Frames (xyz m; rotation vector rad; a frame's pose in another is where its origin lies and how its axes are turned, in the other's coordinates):
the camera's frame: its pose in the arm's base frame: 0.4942 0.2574 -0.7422 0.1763 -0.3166 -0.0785
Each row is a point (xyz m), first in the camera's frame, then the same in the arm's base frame.
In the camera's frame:
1: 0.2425 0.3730 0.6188
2: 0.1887 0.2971 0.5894
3: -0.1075 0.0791 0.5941
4: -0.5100 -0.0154 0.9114
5: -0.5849 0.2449 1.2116
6: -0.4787 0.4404 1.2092
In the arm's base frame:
1: 0.5466 0.4992 -0.0214
2: 0.5012 0.4350 -0.0791
3: 0.2084 0.2512 -0.2046
4: -0.2780 0.1497 -0.0471
5: -0.4311 0.3649 0.2590
6: -0.3201 0.5461 0.3250

